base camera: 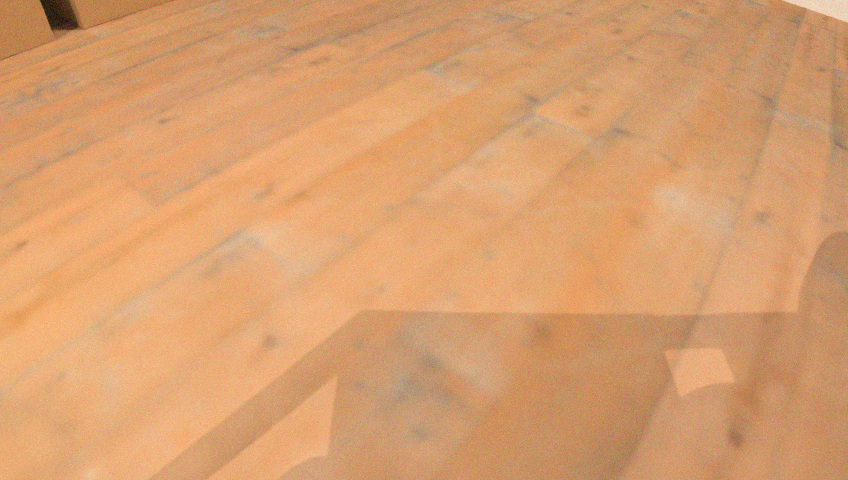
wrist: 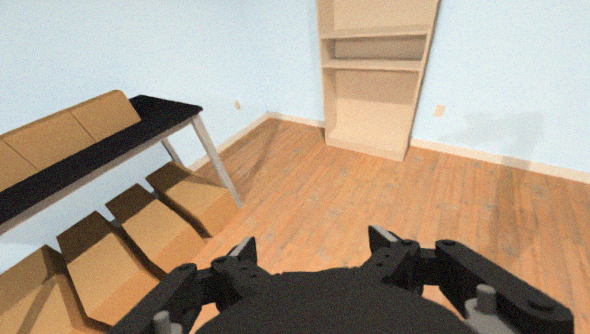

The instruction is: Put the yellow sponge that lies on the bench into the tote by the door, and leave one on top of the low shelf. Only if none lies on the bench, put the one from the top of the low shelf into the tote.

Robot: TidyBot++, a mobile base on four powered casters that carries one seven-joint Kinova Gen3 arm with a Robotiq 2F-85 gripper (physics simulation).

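Frame: origin at the arm's base, x ahead, y left, z up, level; centimetres.
Seen in the pictures: gripper, fingertip midpoint: [wrist: 312,243].
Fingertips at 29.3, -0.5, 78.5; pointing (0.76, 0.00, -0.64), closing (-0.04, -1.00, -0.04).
A point is followed by its place in that frame, as x, y, z.
My gripper [wrist: 312,243] @[29.3, -0.5, 78.5] is open and empty in the wrist view, with its fingers wide apart above the floor. A black-topped bench [wrist: 162,107] @[152.9, 82.5, 51.7] with pale metal legs stands at the left of the wrist view. Tan boxes [wrist: 62,136] @[110.8, 110.1, 61.2] stand in a row on it. Its near left part is cut off by the view's edge. No yellow sponge shows on the visible part of the bench top. The tote, the door and the low shelf do not show in either view.
Large tan boxes [wrist: 200,197] [base camera: 20,26] lie on the floor under the bench. A tall wooden bookcase [wrist: 372,65] @[186.8, -67.0, 43.9] stands against the far wall, right of the room's corner. Shadows fall across the wood floor [base camera: 386,255] @[45.2, 2.8, -39.7] in the base camera view.
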